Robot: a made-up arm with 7 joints. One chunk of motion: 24 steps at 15 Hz.
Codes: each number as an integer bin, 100 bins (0 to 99) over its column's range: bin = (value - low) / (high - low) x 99, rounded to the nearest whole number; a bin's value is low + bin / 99 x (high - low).
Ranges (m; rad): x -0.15..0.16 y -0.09..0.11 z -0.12..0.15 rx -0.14..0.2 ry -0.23..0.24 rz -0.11..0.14
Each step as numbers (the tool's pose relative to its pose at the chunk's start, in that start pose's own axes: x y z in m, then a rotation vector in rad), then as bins.
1 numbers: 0.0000 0.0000 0.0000 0.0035 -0.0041 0.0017
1 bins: 48 45 44 42 48 44
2 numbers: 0.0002 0.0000 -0.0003 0.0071 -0.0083 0.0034
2 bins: 48 45 44 43 47 45
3 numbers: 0.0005 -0.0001 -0.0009 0.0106 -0.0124 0.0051
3 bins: 48 45 44 44 46 46
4 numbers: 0.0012 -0.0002 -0.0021 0.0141 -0.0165 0.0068
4 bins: 48 44 43 45 45 46
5 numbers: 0.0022 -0.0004 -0.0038 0.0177 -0.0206 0.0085
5 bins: 49 44 43 46 44 47
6 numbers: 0.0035 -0.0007 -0.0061 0.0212 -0.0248 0.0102
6 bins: 49 44 42 47 43 48
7 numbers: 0.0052 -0.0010 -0.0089 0.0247 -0.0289 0.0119
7 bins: 50 44 41 48 42 48
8 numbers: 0.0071 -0.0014 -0.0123 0.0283 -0.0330 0.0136
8 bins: 50 44 39 49 41 49
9 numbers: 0.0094 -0.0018 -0.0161 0.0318 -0.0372 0.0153
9 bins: 51 44 38 50 41 50
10 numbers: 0.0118 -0.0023 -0.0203 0.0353 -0.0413 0.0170
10 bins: 52 43 37 51 40 50
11 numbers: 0.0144 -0.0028 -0.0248 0.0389 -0.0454 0.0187
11 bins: 53 43 35 52 39 51
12 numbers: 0.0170 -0.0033 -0.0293 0.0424 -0.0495 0.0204
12 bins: 53 43 33 53 38 52
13 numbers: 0.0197 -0.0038 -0.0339 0.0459 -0.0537 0.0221
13 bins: 54 43 32 54 37 52
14 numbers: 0.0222 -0.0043 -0.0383 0.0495 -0.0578 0.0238
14 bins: 55 42 30 55 36 53
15 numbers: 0.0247 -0.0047 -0.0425 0.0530 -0.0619 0.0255
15 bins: 56 42 28 56 35 54
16 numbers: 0.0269 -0.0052 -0.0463 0.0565 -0.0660 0.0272
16 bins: 56 42 27 57 35 54
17 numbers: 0.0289 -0.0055 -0.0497 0.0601 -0.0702 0.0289
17 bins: 57 42 26 58 34 55
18 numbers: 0.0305 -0.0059 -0.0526 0.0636 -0.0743 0.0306
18 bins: 58 42 25 59 33 56
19 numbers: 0.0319 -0.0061 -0.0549 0.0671 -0.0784 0.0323
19 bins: 58 42 24 60 32 56
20 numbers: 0.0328 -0.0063 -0.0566 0.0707 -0.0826 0.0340
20 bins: 58 41 23 61 31 57
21 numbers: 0.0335 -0.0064 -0.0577 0.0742 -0.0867 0.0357
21 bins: 59 41 23 62 30 58
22 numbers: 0.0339 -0.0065 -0.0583 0.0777 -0.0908 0.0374
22 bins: 59 41 23 63 29 58
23 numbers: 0.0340 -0.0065 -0.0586 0.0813 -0.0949 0.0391
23 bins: 59 41 23 64 28 59
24 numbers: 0.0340 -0.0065 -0.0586 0.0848 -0.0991 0.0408
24 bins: 59 41 23 65 28 60
